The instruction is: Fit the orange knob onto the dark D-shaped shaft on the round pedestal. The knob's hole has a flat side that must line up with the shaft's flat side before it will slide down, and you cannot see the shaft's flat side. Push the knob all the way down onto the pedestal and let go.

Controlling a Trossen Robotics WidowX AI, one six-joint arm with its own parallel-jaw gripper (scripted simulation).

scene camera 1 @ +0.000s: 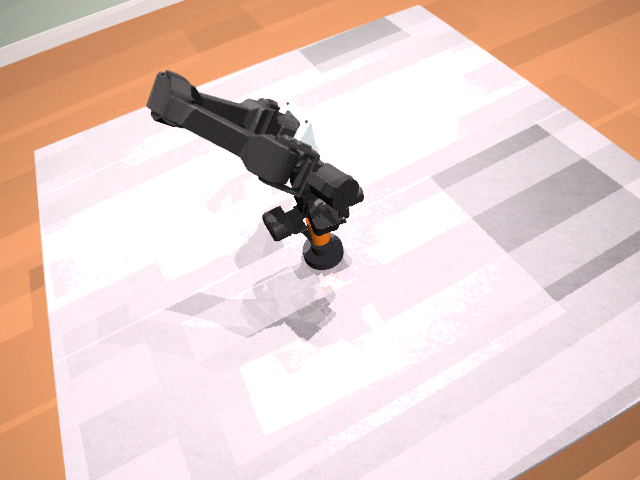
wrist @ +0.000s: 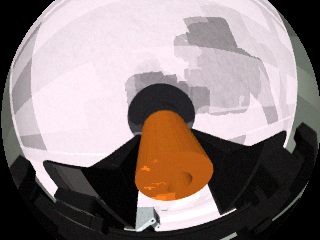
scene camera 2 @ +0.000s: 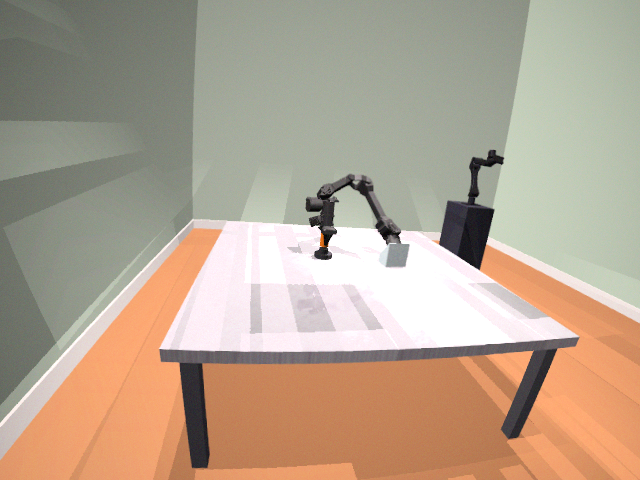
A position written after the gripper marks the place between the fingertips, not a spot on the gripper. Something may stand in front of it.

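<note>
A pedestal [scene camera 1: 327, 256] is in view, and the wrist view shows it too [wrist: 155, 98]. An orange knob [wrist: 171, 165] is held by the gripper [scene camera 1: 319, 234], which also appears in the wrist view [wrist: 165, 136].
</note>
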